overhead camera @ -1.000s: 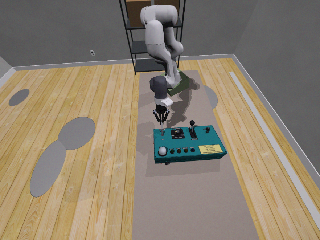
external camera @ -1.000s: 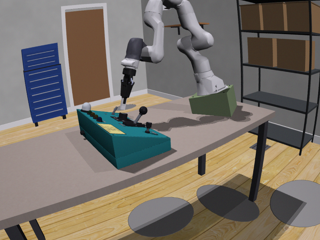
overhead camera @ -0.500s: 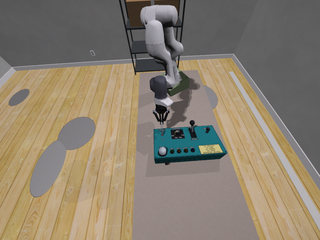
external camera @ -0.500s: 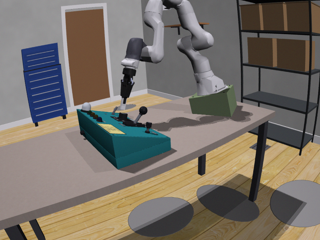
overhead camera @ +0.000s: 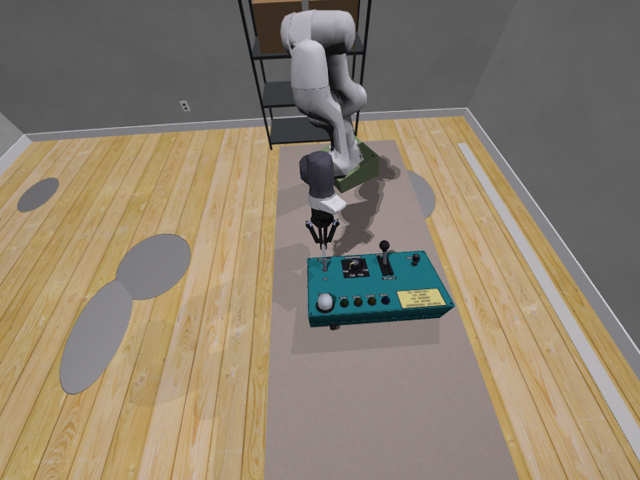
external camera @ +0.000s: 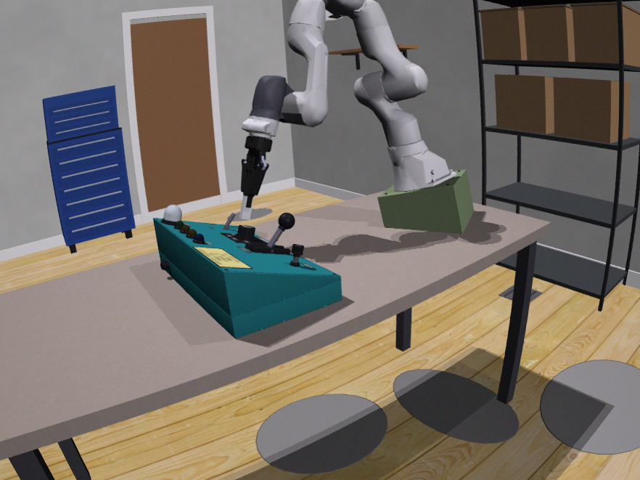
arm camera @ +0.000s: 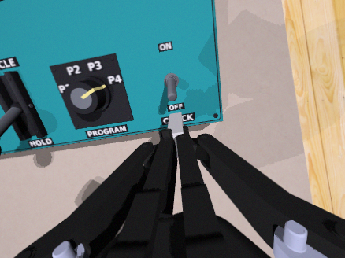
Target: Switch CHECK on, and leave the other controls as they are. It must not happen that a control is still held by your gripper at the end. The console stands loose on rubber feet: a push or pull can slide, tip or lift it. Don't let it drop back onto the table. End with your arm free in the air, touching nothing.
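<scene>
Now: hand 60 mm short of the check toggle and 30 mm above it. The rest, counted from my hand: program dial 60 mm ahead, 110 mm to the left, 30 mm below; cycle lever 30 mm ahead, 240 mm to the left, 10 mm below; teal console 90 mm ahead, 180 mm to the left, 50 mm below.
</scene>
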